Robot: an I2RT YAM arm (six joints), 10 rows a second.
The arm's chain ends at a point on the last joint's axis. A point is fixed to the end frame.
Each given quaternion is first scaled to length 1.
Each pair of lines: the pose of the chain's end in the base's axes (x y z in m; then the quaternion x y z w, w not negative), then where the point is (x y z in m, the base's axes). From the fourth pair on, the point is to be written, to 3 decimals.
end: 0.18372, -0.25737, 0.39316, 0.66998, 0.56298, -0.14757, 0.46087
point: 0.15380 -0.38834 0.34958
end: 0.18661, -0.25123, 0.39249, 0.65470, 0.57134, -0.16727, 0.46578
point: 0.15690 -0.38418 0.35522
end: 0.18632, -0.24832, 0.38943, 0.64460, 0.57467, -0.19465, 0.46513
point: 0.15383 -0.38228 0.35868
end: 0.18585, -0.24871, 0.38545, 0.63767, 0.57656, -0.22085, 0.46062
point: 0.150 -0.383 0.360
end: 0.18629, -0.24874, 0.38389, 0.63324, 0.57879, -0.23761, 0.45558
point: 0.148 -0.383 0.362
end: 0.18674, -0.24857, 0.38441, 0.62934, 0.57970, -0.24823, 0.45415
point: 0.148 -0.383 0.365
